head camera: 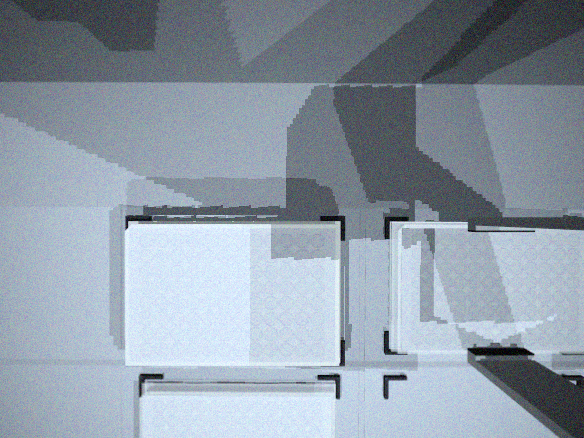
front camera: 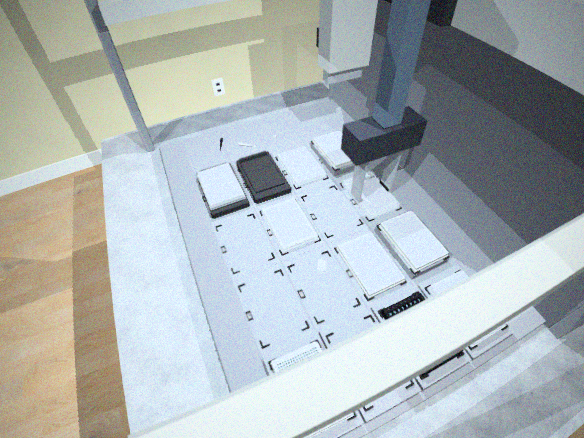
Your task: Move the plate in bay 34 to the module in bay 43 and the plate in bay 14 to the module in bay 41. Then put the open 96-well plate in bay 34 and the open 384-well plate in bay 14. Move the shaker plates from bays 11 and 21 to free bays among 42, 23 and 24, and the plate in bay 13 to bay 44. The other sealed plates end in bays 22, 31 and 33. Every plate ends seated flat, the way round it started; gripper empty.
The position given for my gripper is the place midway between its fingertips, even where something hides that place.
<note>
I see my gripper (head camera: 495,289), a bay 23 (front camera: 330,296), a bay 44 (front camera: 500,335) and a bay 24 (front camera: 355,324).
My gripper is seen too in the front camera view (front camera: 370,192).
</note>
